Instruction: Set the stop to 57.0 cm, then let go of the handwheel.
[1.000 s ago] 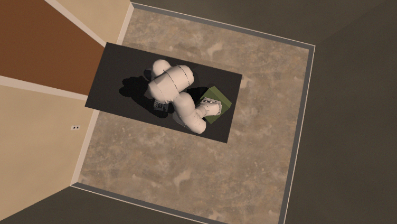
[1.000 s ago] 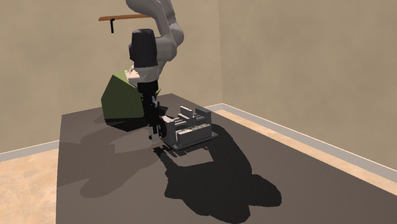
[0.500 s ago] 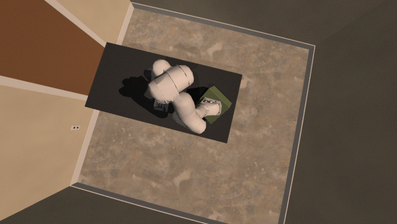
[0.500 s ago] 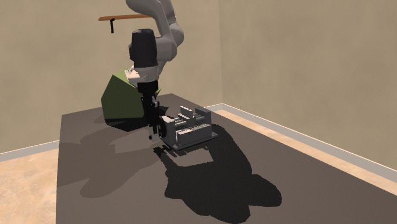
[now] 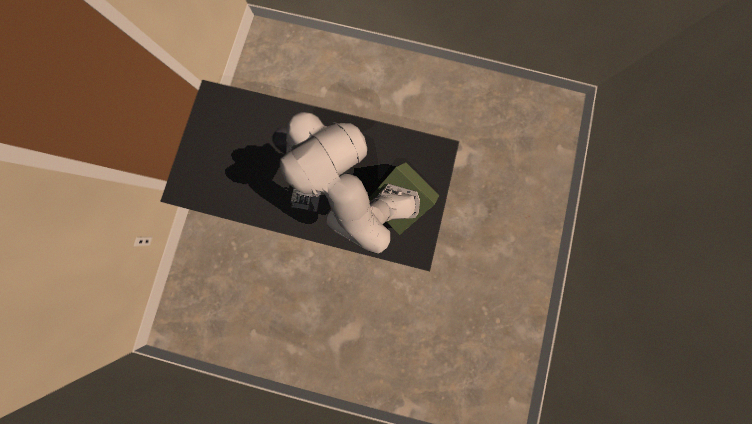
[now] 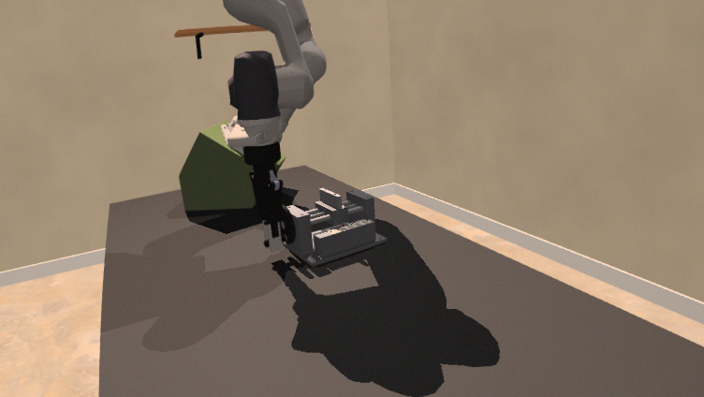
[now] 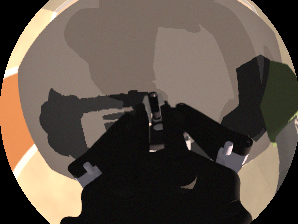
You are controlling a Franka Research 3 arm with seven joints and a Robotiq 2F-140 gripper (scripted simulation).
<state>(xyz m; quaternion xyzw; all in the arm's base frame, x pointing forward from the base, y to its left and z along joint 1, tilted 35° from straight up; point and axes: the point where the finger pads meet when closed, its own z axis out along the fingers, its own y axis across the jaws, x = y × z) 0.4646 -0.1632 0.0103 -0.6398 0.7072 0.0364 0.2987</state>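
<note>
Now: the handwheel 2 cm to the left of my hand and 1 cm below it. From my hand the other things lie so: grey stop fixture (15 cm to the left, 3 cm above, 1 cm ahead).
</note>
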